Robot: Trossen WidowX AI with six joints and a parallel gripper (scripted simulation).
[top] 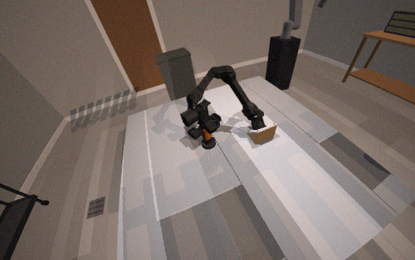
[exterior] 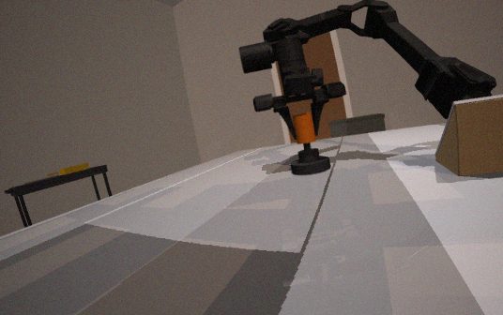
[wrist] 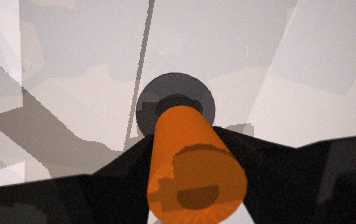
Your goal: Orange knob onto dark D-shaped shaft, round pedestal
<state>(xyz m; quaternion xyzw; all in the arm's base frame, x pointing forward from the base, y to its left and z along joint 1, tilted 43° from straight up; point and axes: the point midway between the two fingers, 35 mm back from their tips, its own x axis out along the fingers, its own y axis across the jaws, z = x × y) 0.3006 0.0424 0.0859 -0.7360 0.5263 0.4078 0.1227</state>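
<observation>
Right now the orange knob is 2 cm above my gripper tip. The rest, counted from my gripper tip: round pedestal: 4 cm below.
</observation>
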